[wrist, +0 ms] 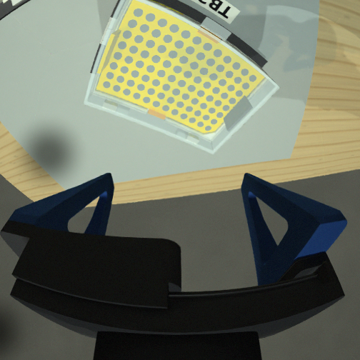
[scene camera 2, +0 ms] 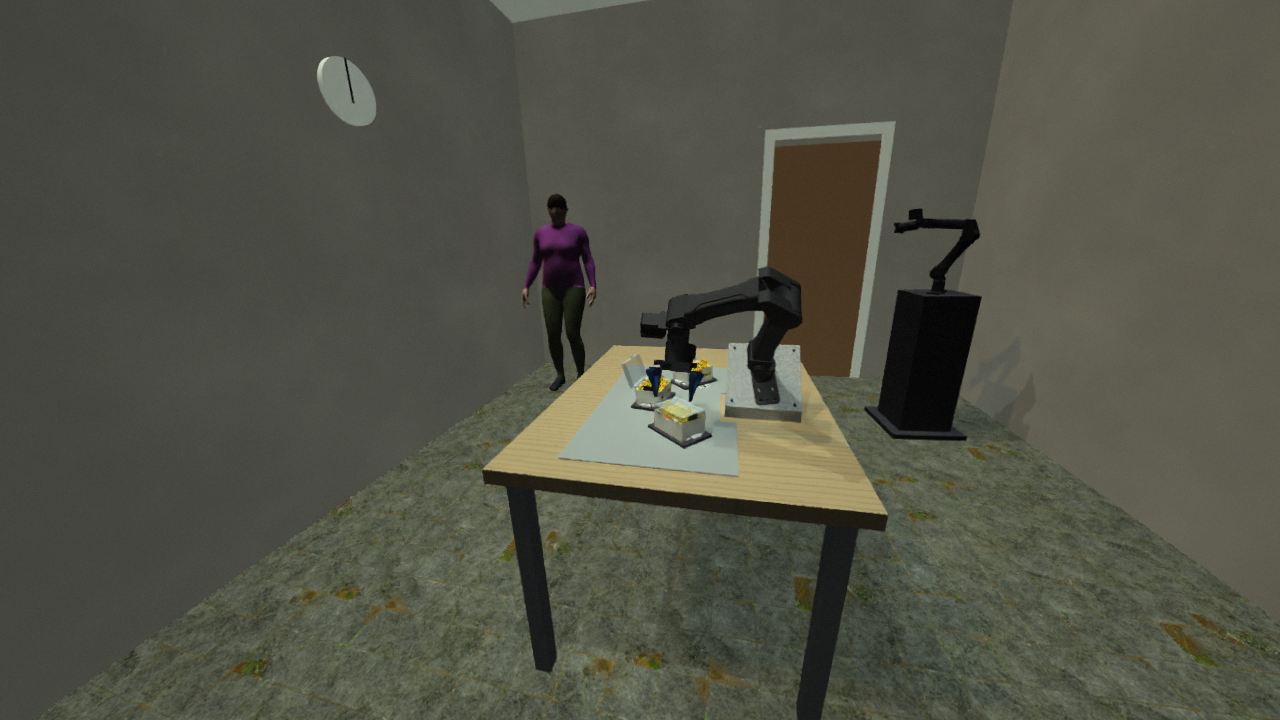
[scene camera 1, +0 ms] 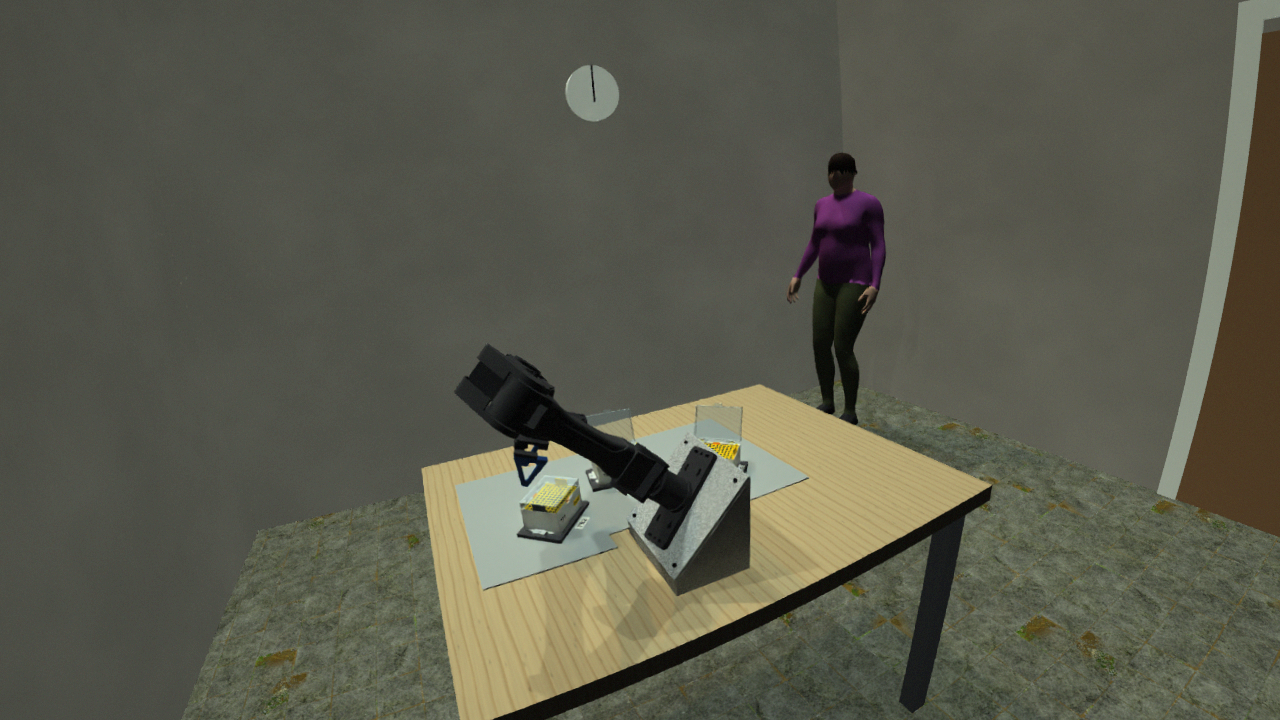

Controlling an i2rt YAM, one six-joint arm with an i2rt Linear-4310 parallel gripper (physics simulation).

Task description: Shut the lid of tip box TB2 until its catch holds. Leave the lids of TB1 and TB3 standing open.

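Places are measured from the arm's base along level axes (x back, y down, z right), in millimetres.
Where they show: gripper, fingertip midpoint: (scene camera 2: pixel 672 399) (scene camera 1: pixel 524 475); arm's base, origin of the base link: (scene camera 2: pixel 762 374) (scene camera 1: pixel 682 497).
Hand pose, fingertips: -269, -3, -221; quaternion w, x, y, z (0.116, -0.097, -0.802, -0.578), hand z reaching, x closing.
Observation:
Things, the pixels of their top centre, and the offset from my fingertips, as dx, dy, dz. Level surfaces: height alone.
- nearest tip box, middle of its top: (scene camera 1: pixel 554 490) (scene camera 2: pixel 682 405) +25, +43, +53
- middle tip box, middle of its top: (scene camera 1: pixel 618 454) (scene camera 2: pixel 657 383) -63, +54, +255
- far tip box, middle of its top: (scene camera 1: pixel 712 444) (scene camera 2: pixel 693 363) +56, +46, +455
- grey mat, its level: dy +120
- wooden table, its level: dy +123
The nearest tip box (scene camera 1: pixel 549 514) (scene camera 2: pixel 680 422) (wrist: pixel 180 70) has its clear lid down over the yellow tip rack. Its label in the wrist view starts with TB; the cut-off digit looks like 2. The lid looks level, but whether the catch holds is too small to tell. The middle tip box (scene camera 1: pixel 601 477) (scene camera 2: pixel 652 394) has its lid standing open, as does the far tip box (scene camera 1: pixel 725 453) (scene camera 2: pixel 695 372) in scene camera 1. Their labels cannot be read. My gripper (scene camera 1: pixel 528 480) (scene camera 2: pixel 674 397) (wrist: pixel 177 180) is open and empty, above and beyond the closed box's hinge side, apart from it.
The boxes stand on a grey mat (scene camera 1: pixel 501 559) (scene camera 2: pixel 604 447) on a wooden table (scene camera 1: pixel 850 501) (scene camera 2: pixel 805 488). My arm's sloped base (scene camera 1: pixel 720 546) (scene camera 2: pixel 760 413) stands beside the mat. A person (scene camera 1: pixel 845 237) (scene camera 2: pixel 562 255) stands beyond the table. Another arm stands on a black pedestal (scene camera 2: pixel 926 358).

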